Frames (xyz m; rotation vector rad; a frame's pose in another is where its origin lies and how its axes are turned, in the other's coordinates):
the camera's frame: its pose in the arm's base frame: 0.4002 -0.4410 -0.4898 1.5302 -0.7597 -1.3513
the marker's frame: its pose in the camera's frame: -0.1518 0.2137 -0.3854 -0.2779 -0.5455 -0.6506
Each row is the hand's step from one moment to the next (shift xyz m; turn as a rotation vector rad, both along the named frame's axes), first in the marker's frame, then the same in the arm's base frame.
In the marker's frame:
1: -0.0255 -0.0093 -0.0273 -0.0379 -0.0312 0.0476
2: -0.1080 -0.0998 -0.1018 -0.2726 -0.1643 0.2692
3: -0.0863 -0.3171 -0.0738 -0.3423 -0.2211 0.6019
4: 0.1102 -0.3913 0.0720 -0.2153 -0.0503 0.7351
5: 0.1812 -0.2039 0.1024 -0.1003 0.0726 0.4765
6: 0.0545 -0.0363 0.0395 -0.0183 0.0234 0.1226
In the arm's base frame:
1: 0.0319 0.0216 -0.0015 -0.0310 0.0466 0.0392
2: 0.1053 0.1423 -0.0256 -0.1445 0.2848 0.2679
3: 0.0067 0.3139 -0.1220 -0.4048 0.3700 0.4770
4: -0.2290 0.2709 -0.2113 -0.5239 0.1576 0.5385
5: -0.2314 0.0746 -0.1606 -0.3265 -0.0077 0.3684
6: -0.0693 0.0013 -0.0323 -0.0861 -0.0100 0.0916

